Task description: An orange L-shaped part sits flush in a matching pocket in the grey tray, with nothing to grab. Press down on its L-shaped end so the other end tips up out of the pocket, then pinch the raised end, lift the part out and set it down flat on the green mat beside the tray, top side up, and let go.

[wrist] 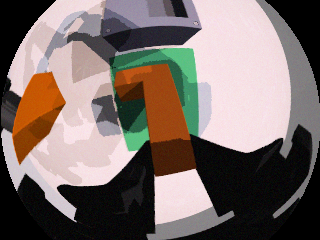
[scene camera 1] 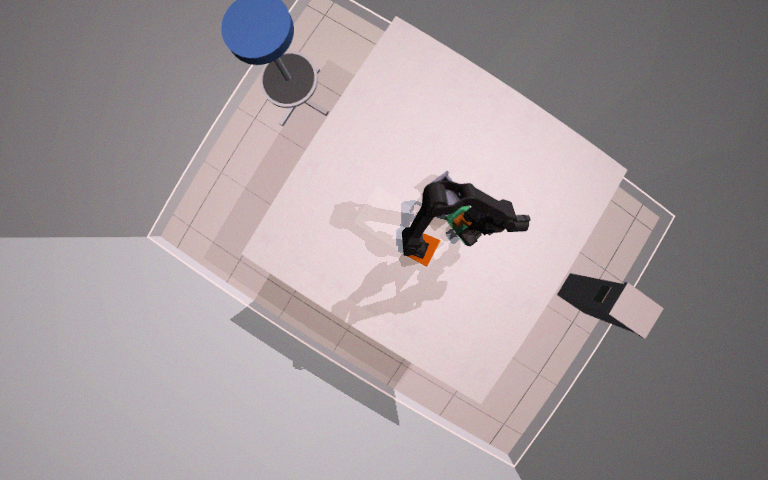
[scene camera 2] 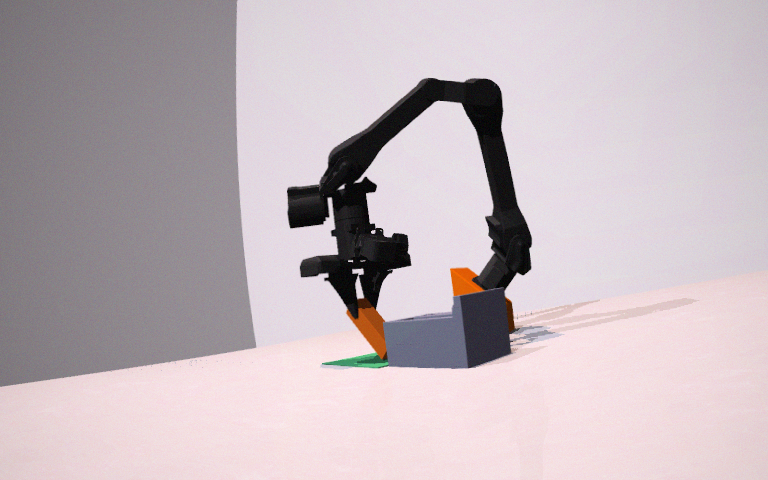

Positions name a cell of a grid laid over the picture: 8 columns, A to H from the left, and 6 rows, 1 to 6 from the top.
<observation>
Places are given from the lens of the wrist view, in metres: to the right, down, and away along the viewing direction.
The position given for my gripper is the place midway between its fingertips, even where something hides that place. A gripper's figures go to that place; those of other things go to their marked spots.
my gripper (wrist: E4): 0.01, 0.02, 0.10
orange L-shaped part (wrist: E4): 0.01, 0.02, 0.08
green mat (wrist: E2): 0.03, -0.08, 0.13
The marked spots on the orange L-shaped part and the green mat are 0.12 m apart.
</observation>
